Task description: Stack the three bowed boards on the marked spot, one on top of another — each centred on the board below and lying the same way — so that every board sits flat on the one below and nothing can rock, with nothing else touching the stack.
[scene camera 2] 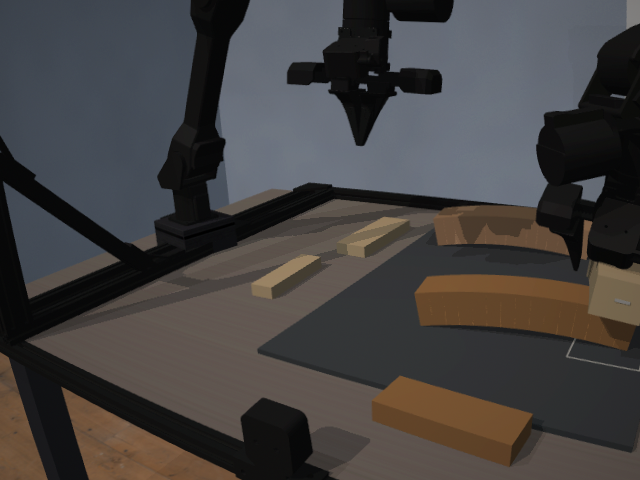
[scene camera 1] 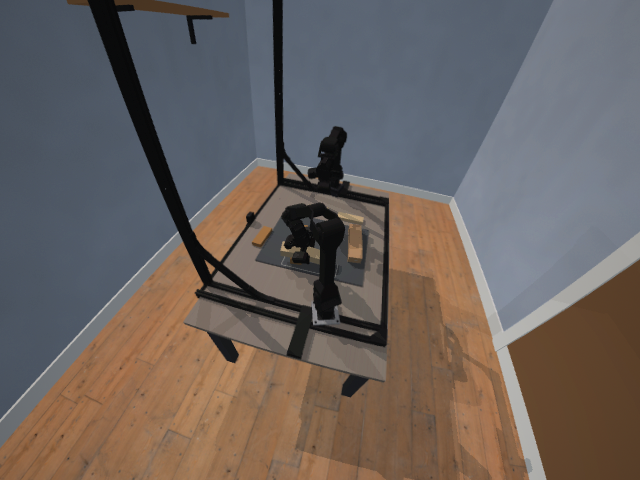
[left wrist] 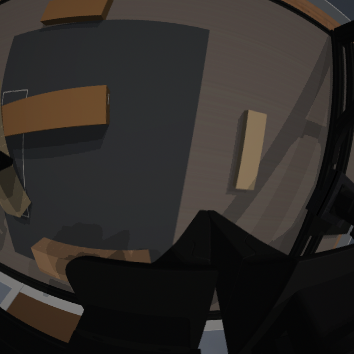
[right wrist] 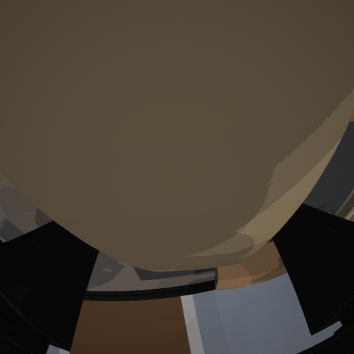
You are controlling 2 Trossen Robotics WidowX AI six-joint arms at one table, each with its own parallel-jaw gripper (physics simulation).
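Places are measured from the left arm's base along level axes (x right, y up, z back), in metres.
Pixels of known places: left gripper, fingertip midpoint: (scene camera 2: pixel 360 145) (scene camera 1: pixel 322 192) (left wrist: pixel 205 217); right gripper, fingertip midpoint: (scene camera 1: pixel 310 256); left arm's base, link origin: (scene camera 2: pixel 193 218) (scene camera 1: pixel 334 185) (left wrist: pixel 341 202); right arm's base, link origin: (scene camera 1: pixel 325 311).
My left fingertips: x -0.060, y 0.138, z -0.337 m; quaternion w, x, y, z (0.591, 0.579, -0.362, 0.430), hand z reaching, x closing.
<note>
Ahead of a thing's pixels: the offset from my left fingertips to its top centre. "*": to the spot under its first point. Level surfaces: height alone.
A tan bowed board @(dx -0.088, dy -0.086, dz -0.305 m) (scene camera 1: pixel 288 249) (right wrist: pixel 158 123) (left wrist: pixel 12 198) lies at the marked spot @(* dx -0.112, dy -0.184, dz -0.272 m) (left wrist: pixel 23 165) on the dark mat @(dy -0.184 m) (scene camera 2: pixel 366 333) (left wrist: pixel 140 105). My right gripper (scene camera 1: pixel 300 257) (right wrist: pixel 185 203) is open just above it, one finger on each side, and the board fills the right wrist view. A brown bowed board @(dx -0.005, dy -0.133, dz -0.234 m) (scene camera 2: pixel 490 305) (left wrist: pixel 56 110) lies in the middle of the mat, with one end over the far end of the marked rectangle. A lighter brown bowed board @(dx -0.239, dy -0.129, dz -0.085 m) (scene camera 2: pixel 485 226) (left wrist: pixel 88 253) (scene camera 1: pixel 355 244) lies along the mat's far edge. My left gripper (scene camera 2: pixel 361 135) is shut and empty, high above the table.
A flat brown block @(dx +0.190, dy -0.168, dz -0.276 m) (scene camera 2: pixel 451 419) (scene camera 1: pixel 262 235) (left wrist: pixel 74 10) lies beside the mat. Two small tan blocks, one nearer @(dx +0.057, dy -0.173, dz +0.096 m) (scene camera 2: pixel 285 276) (left wrist: pixel 251 149) and one farther @(dx -0.144, dy -0.172, dz +0.114 m) (scene camera 2: pixel 372 236), lie near the left arm's base (scene camera 2: pixel 194 229). A black frame (scene camera 2: pixel 128 276) runs round the table.
</note>
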